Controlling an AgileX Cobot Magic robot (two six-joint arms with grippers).
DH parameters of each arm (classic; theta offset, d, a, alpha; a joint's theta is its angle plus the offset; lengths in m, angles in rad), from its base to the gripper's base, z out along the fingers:
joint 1: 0 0.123 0 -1.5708
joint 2: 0.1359 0 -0.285 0
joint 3: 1.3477 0 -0.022 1.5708
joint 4: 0 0.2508 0 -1.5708
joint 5: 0 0 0.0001 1.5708
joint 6: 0 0.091 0 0
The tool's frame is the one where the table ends.
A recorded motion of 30 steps. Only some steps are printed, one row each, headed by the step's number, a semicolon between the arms.
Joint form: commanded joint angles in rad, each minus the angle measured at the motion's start. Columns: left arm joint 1, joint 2, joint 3, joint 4, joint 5, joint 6; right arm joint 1, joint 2, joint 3, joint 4, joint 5, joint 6.
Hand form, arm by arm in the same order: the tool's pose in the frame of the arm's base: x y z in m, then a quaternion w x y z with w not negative. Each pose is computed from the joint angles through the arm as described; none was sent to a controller.
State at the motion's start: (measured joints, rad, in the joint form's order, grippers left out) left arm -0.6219 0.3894 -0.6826 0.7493 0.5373 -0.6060; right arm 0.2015 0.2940 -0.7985 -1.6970 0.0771 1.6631
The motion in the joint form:
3: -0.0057 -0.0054 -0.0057 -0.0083 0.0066 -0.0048; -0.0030 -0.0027 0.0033 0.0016 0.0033 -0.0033
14: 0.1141 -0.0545 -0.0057 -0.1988 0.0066 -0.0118; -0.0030 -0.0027 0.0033 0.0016 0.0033 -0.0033
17: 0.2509 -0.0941 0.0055 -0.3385 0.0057 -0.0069; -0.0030 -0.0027 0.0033 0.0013 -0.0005 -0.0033
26: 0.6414 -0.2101 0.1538 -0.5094 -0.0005 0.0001; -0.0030 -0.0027 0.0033 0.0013 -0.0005 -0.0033
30: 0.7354 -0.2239 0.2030 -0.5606 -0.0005 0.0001; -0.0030 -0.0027 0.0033 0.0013 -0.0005 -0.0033
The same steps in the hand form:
3: 0.0683 -0.0102 0.3781 0.69396 0.11905 0.70642 -0.07221; 0.0126 -0.0050 0.4504 0.88264 -0.01944 0.46663 0.05322
14: 0.0566 -0.0032 0.3760 0.68388 0.03913 0.71795 -0.12379; 0.0126 -0.0050 0.4504 0.88264 -0.01944 0.46663 0.05322
17: 0.0477 0.0016 0.3718 0.67977 -0.03072 0.71892 -0.14186; 0.0126 -0.0046 0.4504 0.88253 -0.02119 0.46666 0.05397
26: 0.0367 0.0118 0.3294 0.67065 -0.19300 0.71140 -0.08301; 0.0126 -0.0046 0.4504 0.88253 -0.02119 0.46666 0.05397
30: 0.0387 0.0132 0.3142 0.65677 -0.23656 0.71232 -0.07273; 0.0126 -0.0046 0.4504 0.88253 -0.02119 0.46666 0.05397

